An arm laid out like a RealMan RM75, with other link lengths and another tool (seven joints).
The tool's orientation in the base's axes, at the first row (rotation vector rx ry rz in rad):
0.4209, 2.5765, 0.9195
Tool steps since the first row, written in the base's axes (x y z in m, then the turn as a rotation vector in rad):
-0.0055, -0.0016, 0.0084, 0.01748, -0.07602, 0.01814
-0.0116, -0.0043, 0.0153, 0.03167, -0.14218, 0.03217
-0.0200, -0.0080, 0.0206, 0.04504, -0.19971, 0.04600
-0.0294, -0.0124, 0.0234, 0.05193, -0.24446, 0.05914
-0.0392, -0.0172, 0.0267, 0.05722, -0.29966, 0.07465
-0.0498, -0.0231, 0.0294, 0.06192, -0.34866, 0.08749
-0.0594, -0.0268, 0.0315, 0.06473, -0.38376, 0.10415
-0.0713, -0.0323, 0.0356, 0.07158, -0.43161, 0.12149
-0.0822, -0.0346, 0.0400, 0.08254, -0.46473, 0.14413
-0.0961, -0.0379, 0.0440, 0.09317, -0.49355, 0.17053
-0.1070, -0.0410, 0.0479, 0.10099, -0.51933, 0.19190
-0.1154, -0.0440, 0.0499, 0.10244, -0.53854, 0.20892
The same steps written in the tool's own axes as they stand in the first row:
0.0022, 0.0035, -0.0093, -0.04989, -0.04193, -0.04655
0.0049, 0.0050, -0.0184, -0.09197, -0.07972, -0.08625
0.0096, 0.0045, -0.0279, -0.12988, -0.11136, -0.12149
0.0155, 0.0016, -0.0364, -0.15683, -0.13495, -0.15214
0.0215, -0.0013, -0.0456, -0.18706, -0.16500, -0.19086
0.0279, -0.0055, -0.0554, -0.21367, -0.19227, -0.22456
0.0344, -0.0084, -0.0631, -0.23405, -0.20703, -0.25430
0.0418, -0.0116, -0.0742, -0.26321, -0.23018, -0.28967
0.0495, -0.0121, -0.0834, -0.29148, -0.23833, -0.31907
0.0596, -0.0140, -0.0941, -0.31867, -0.24087, -0.34898
0.0670, -0.0154, -0.1034, -0.34095, -0.24487, -0.37486
0.0728, -0.0176, -0.1101, -0.35394, -0.24780, -0.39685

